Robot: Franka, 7 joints.
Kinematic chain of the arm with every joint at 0, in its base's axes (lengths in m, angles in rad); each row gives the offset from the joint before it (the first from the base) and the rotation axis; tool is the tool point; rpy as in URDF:
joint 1: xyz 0 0 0.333 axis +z
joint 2: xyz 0 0 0 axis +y
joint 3: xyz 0 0 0.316 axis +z
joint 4: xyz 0.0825 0 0 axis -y
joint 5: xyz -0.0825 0 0.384 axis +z
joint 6: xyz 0 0 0 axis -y
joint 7: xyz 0.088 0 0 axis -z
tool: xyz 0 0 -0.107 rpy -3.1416 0 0
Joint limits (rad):
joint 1: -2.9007..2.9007
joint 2: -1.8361..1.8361
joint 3: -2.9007..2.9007
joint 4: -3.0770..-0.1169
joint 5: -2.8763..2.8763
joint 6: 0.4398..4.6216
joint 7: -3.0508..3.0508
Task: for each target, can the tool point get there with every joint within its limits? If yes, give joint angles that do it. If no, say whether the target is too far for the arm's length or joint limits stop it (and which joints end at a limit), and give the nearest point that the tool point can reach.
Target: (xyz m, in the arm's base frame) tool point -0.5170 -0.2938 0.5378
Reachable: yes | joints 2.0943 0.0413 1.6217 -2.0795 0.3553 3.0185 -0.1859
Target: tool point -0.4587 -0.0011 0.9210
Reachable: yes | joints -2.3546 -0.1000 -0.4878 -1.1614 1.8187 3.3803 -1.8344
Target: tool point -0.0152 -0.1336 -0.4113
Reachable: no: joint limits stop it (at a limit: joint 2) | nearest point -0.0171 -0.1507 -0.3442 | short by 0.069 m
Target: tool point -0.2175 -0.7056 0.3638
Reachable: yes | joints -1.3427 0.7672 -0.5740 -1.4614 -1.7391 1.8798 -0.9644
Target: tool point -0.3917 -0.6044 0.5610
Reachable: yes | joints 1.6210 -1.2946 1.4982 -1.3261 0.2168 3.8593 1.6092
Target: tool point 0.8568 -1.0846 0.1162
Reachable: no: too far | nearest point 0.5254 -0.6651 0.2001 | short by 0.541 m
